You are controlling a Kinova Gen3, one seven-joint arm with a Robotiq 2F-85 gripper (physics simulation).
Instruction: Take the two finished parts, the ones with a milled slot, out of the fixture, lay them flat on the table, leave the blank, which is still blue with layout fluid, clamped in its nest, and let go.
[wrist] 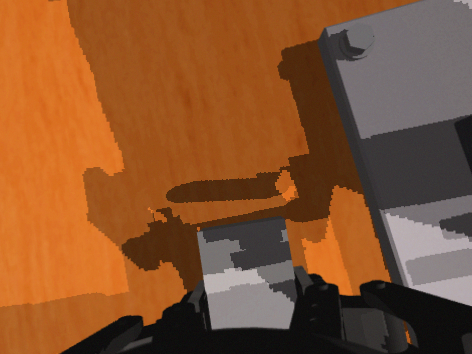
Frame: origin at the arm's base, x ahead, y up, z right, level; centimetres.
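Where they show: gripper, fingertip midpoint: (253,292).
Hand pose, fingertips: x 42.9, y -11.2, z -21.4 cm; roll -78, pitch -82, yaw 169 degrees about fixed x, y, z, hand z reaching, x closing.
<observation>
Each offset is from my fingertips to the top centre of the thing. "*": to the spot under its first point. Level surfaces: height alone.
My gripper (253,292) is shut on a grey metal part {dx +0.2, dy +2.7, dz +0.0 cm} (250,307) at the bottom middle of the wrist view. One finger is on each side of the part. The part shows bare grey with a paler band across it and no blue; its slot cannot be made out for certain. It is over the table beside the fixture, and whether it touches the wood is hidden. The fixture {* dx +8.0, dy +0.9, dz +10.4 cm} (400,85) is a grey plate cut off by the right edge. The blue blank and the other slotted part cannot be made out in this view.
The orange wooden table {dy -0.5 cm} (35,150) lies left of the fixture, with dark shadows across it. A hex bolt {dx +10.9, dy +1.6, dz +9.0 cm} (359,40) stands up at the fixture's near corner. A black piece {* dx +4.7, dy +1.6, dz +12.1 cm} (466,132) of the fixture shows at the right edge.
</observation>
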